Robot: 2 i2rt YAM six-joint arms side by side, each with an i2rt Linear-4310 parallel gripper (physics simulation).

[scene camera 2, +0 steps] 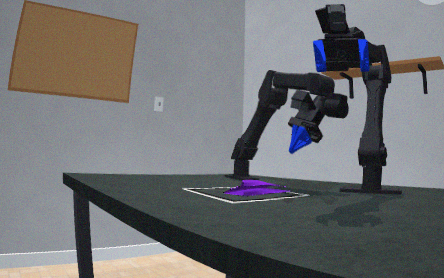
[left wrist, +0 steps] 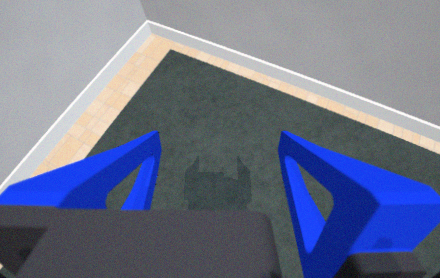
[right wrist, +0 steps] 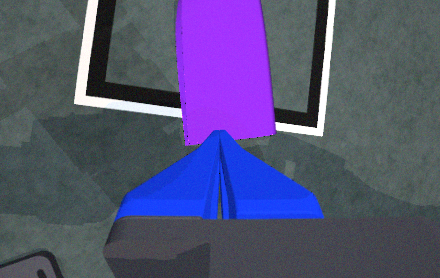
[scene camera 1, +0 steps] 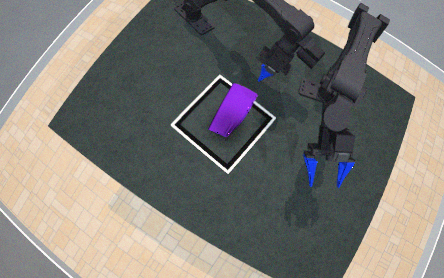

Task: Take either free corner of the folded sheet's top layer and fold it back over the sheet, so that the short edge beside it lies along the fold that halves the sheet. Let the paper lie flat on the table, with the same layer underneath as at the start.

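The folded purple sheet (scene camera 1: 234, 110) (scene camera 2: 255, 191) (right wrist: 225, 65) lies as a long strip, mostly inside a square outline (scene camera 1: 200, 148) (scene camera 2: 208, 195) (right wrist: 84, 60), with one short end across its border. In scene camera 2 its layers look bowed and partly apart. My right gripper (scene camera 1: 259, 80) (scene camera 2: 291, 151) (right wrist: 219, 140) is shut with nothing between the fingers. It hangs above the table near that short end, and its tips overlap the sheet's edge in the right wrist view. My left gripper (scene camera 1: 325, 186) (scene camera 2: 343, 70) (left wrist: 219, 140) is open and empty, high above the table, well away from the sheet.
The dark table top (scene camera 1: 125, 65) (scene camera 2: 165, 212) (left wrist: 215, 95) carries both arm bases, and arm shadows fall on it. The right arm's base plate (scene camera 1: 197, 22) stands at the top of scene camera 1. A cork board (scene camera 2: 75, 50) and a wooden shelf (scene camera 2: 415, 65) hang on the walls.
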